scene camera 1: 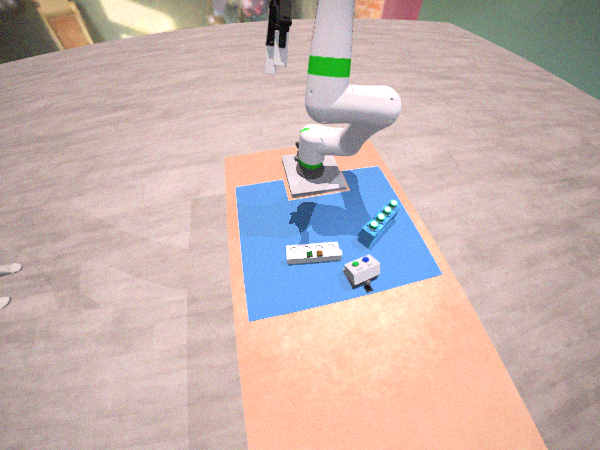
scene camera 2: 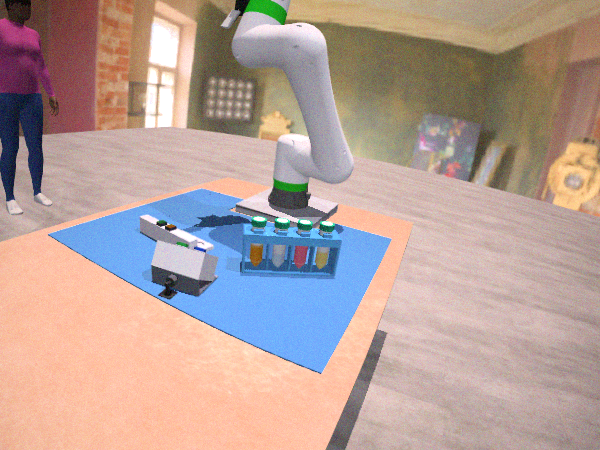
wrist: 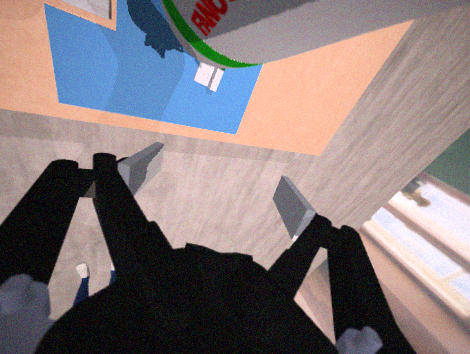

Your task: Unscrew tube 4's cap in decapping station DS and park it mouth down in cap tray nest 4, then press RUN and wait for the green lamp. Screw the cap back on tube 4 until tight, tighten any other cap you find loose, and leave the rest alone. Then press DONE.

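Seen in the pictures: gripper, fingertip midpoint: (scene camera 1: 274, 70) (scene camera 2: 214, 12) (wrist: 222, 172); arm's base, origin of the base link: (scene camera 1: 310, 169) (scene camera 2: 288, 201).
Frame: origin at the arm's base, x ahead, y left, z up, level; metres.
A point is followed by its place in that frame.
Note:
My gripper (scene camera 1: 276, 62) @[x 0.255, y -0.215, z 0.605 m] (wrist: 222, 172) @[x 0.255, y -0.215, z 0.605 m] is open and empty, high above and far from the task objects; part of a finger shows in scene camera 2. The blue rack (scene camera 1: 370, 236) @[x 0.500, y 0.075, z 0.052 m] (scene camera 2: 270, 237) @[x 0.486, y 0.133, z 0.063 m] stands on the mat and holds upright tubes with orange, clear, red and yellow contents. Each tube has a green-and-white cap on it; tube numbers and cap tightness cannot be told. The white tray (scene camera 1: 298, 259) @[x 0.485, y -0.225, z 0.008 m] (scene camera 2: 154, 231) @[x 0.491, y -0.197, z -0.005 m] has a row of round nests with no cap visible in them, and a dark green square (scene camera 1: 309, 254) @[x 0.486, y -0.180, z 0.025 m] and an orange square (scene camera 1: 319, 253) @[x 0.494, y -0.141, z 0.025 m]. The button box (scene camera 1: 368, 274) @[x 0.638, y 0.001, z 0.030 m] (scene camera 2: 175, 258) @[x 0.636, y -0.008, z 0.033 m] has a green button (scene camera 1: 355, 264) @[x 0.589, y -0.034, z 0.043 m] and a blue button (scene camera 1: 365, 259) @[x 0.583, y 0.012, z 0.043 m].
A small black fixture (scene camera 1: 368, 287) @[x 0.673, y -0.005, z -0.014 m] (scene camera 2: 168, 289) @[x 0.675, y 0.003, z -0.015 m] sits in front of the button box. The blue mat (scene camera 1: 270, 300) @[x 0.598, y -0.372, z -0.028 m] (scene camera 2: 300, 335) @[x 0.657, y 0.271, z -0.028 m] lies on the orange table (scene camera 1: 350, 380) @[x 0.939, y -0.196, z -0.031 m] (scene camera 2: 150, 375) @[x 0.854, y 0.109, z -0.031 m]. The arm's base plate (scene camera 1: 320, 190) @[x 0.151, y 0.001, z -0.012 m] stands behind. A person (scene camera 2: 20, 75) stands at the far left.

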